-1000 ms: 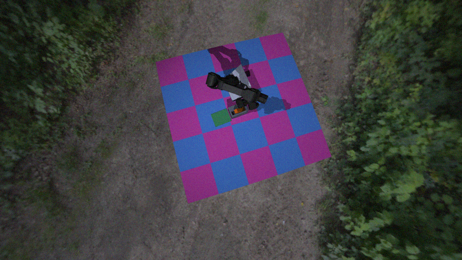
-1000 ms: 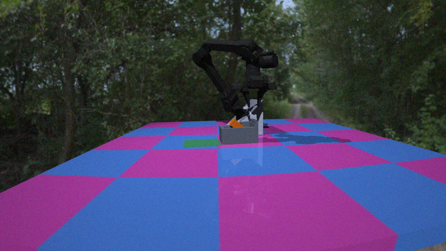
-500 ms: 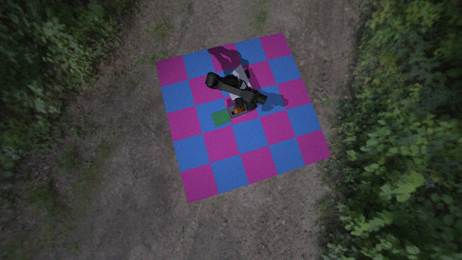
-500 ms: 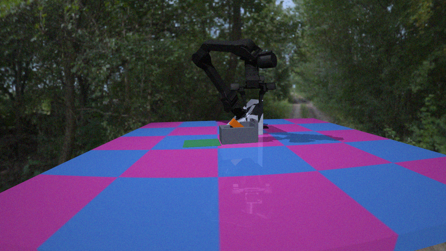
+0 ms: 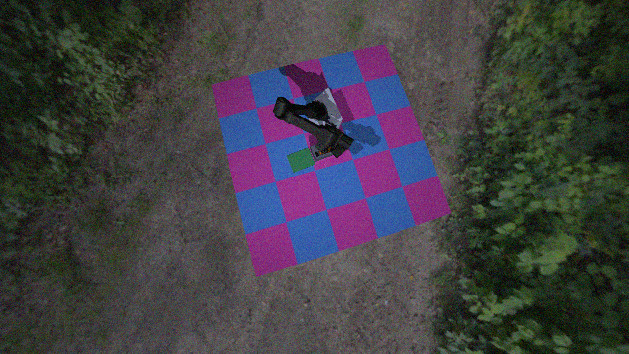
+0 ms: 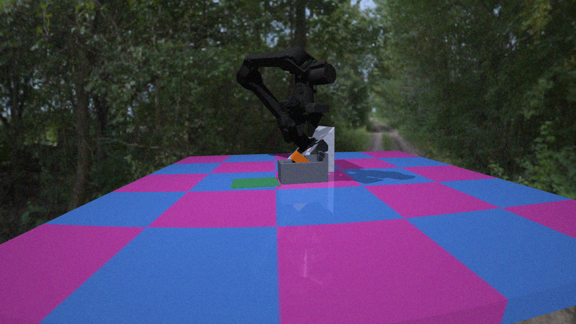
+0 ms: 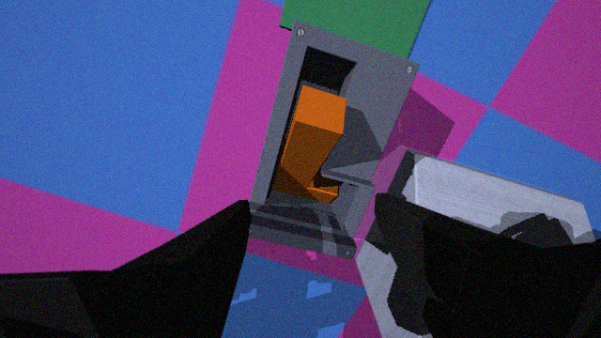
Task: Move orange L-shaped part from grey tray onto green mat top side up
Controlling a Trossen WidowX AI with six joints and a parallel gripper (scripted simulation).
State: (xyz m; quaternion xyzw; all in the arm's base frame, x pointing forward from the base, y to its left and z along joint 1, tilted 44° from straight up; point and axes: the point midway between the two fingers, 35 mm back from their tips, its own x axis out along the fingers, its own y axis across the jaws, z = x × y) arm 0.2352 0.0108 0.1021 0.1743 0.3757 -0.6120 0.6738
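Right now the orange L-shaped part is 1 cm behind my gripper tip, 2 cm to the left of it and 10 cm below it. Round my gripper tip: green mat 2 cm behind, 16 cm to the right, 16 cm below.
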